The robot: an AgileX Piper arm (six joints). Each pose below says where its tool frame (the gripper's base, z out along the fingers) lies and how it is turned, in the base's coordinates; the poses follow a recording.
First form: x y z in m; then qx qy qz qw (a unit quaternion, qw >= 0).
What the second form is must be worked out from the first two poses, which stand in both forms.
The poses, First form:
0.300 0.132 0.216 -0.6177 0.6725 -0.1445 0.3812
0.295 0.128 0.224 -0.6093 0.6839 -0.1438 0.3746
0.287 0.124 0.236 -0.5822 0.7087 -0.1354 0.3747
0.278 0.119 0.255 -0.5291 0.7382 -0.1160 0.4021
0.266 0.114 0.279 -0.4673 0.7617 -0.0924 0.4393
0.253 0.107 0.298 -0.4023 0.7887 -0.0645 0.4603
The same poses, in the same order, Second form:
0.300 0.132 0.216 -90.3 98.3 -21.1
0.295 0.128 0.224 -89.4 100.3 -21.1
0.287 0.124 0.236 -85.4 104.0 -19.9
0.278 0.119 0.255 -76.6 106.9 -16.8
0.266 0.114 0.279 -66.5 108.4 -13.2
0.253 0.107 0.298 -56.7 111.2 -9.1

